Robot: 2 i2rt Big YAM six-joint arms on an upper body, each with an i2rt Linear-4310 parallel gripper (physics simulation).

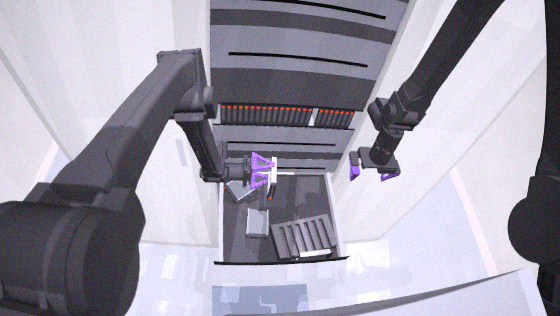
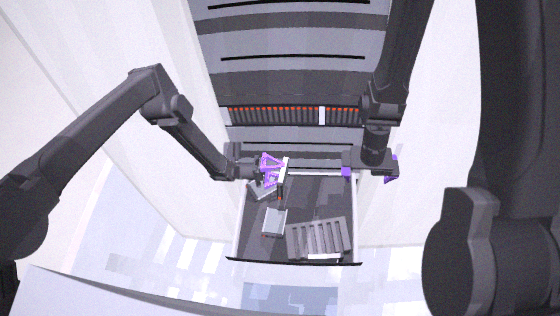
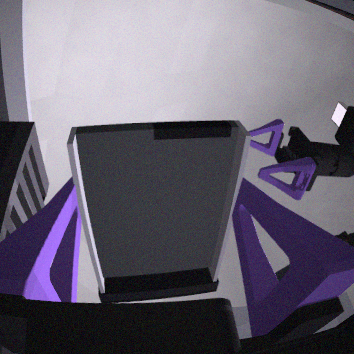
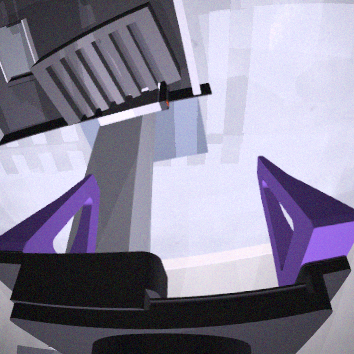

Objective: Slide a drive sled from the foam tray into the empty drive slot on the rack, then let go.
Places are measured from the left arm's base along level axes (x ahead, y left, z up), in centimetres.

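Pixels of known places: left gripper, between the fingertips: (image 1: 273,171) (image 2: 285,171) (image 3: 157,184); right gripper, between the fingertips: (image 1: 366,179) (image 2: 366,181) (image 3: 248,153) (image 4: 173,172).
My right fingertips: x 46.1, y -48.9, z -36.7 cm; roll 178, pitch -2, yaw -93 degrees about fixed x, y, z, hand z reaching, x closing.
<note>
Behind a point stands the place of what it marks.
My left gripper (image 1: 271,171) {x 60.2, y -25.7, z -53.6 cm} (image 2: 283,171) {x 60.2, y -25.7, z -53.6 cm} (image 3: 157,184) {x 60.2, y -25.7, z -53.6 cm} is shut on a drive sled (image 1: 273,181) {x 53.7, y -24.8, z -49.3 cm} (image 2: 281,184) {x 52.6, y -25.4, z -49.2 cm} (image 3: 155,215) {x 58.5, y -25.2, z -53.6 cm}, grey-faced with pale side rails. The sled is held on edge above the back of the drawer, its orange-marked end low. My right gripper (image 1: 369,178) {x 46.1, y -48.9, z -36.6 cm} (image 2: 367,179) {x 46.1, y -48.9, z -36.6 cm} (image 4: 173,172) {x 46.1, y -48.9, z -36.6 cm} is open and empty, right of the held sled. The ribbed grey foam tray (image 1: 327,225) {x 45.8, y -46.1, z -67.1 cm} (image 2: 344,227) {x 46.2, y -46.6, z -67.2 cm} (image 4: 165,55) {x 42.4, y -47.5, z -67.2 cm} lies at the drawer's front right, with a white-edged sled (image 1: 315,253) {x 34.6, y -39.6, z -65.1 cm} (image 2: 324,256) {x 34.7, y -39.8, z -65.1 cm} (image 4: 132,114) {x 34.5, y -40.3, z -65.1 cm} at its front. The empty slot (image 1: 313,116) (image 2: 321,115) is a pale gap in the orange-tipped drive row.
The pulled-out drawer (image 1: 280,262) {x 33.3, y -28.2, z -69.8 cm} (image 2: 295,262) {x 33.5, y -30.2, z -69.5 cm} also holds a flat loose sled (image 1: 257,221) {x 50.3, y -21.2, z -71.9 cm} (image 2: 275,221) {x 50.1, y -21.4, z -71.9 cm} left of the tray. Another loose sled (image 1: 241,191) {x 62.5, y -15.5, z -70.8 cm} (image 2: 261,190) {x 62.6, y -14.9, z -70.6 cm} lies at the back left, below my left gripper. Pale walls stand on both sides of the rack.
</note>
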